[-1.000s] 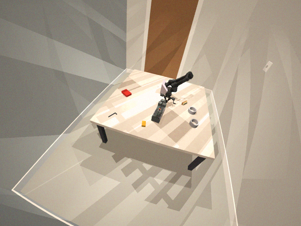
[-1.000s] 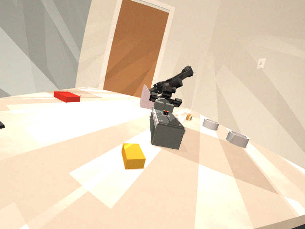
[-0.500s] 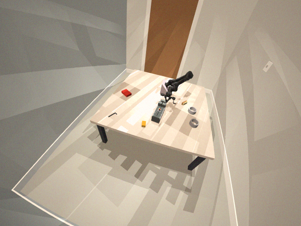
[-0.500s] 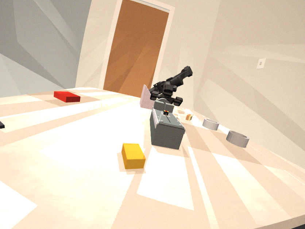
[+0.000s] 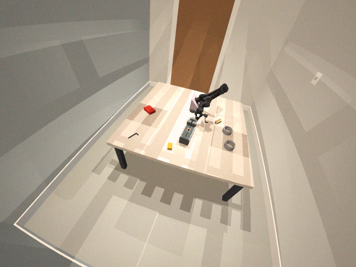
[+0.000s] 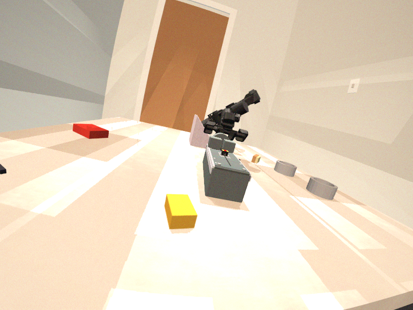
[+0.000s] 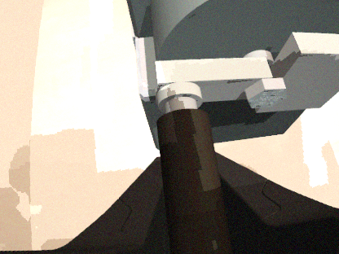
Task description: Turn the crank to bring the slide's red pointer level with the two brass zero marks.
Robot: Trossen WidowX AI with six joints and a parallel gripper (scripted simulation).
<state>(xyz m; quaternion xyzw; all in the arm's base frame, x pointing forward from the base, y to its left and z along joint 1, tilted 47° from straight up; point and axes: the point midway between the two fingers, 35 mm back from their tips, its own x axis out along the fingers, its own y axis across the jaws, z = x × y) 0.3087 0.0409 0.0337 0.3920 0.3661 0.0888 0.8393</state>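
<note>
My gripper tip is now 16 cm short of the red pointer, 5 cm to the left of it and 1 cm below it. Round my gripper tip: dark brown crank handle 2 cm behind, 2 cm above; then yellow block 36 cm ahead, 18 cm to the right, 6 cm below; then tan block 25 cm to the left, 15 cm behind, 5 cm below.
</note>
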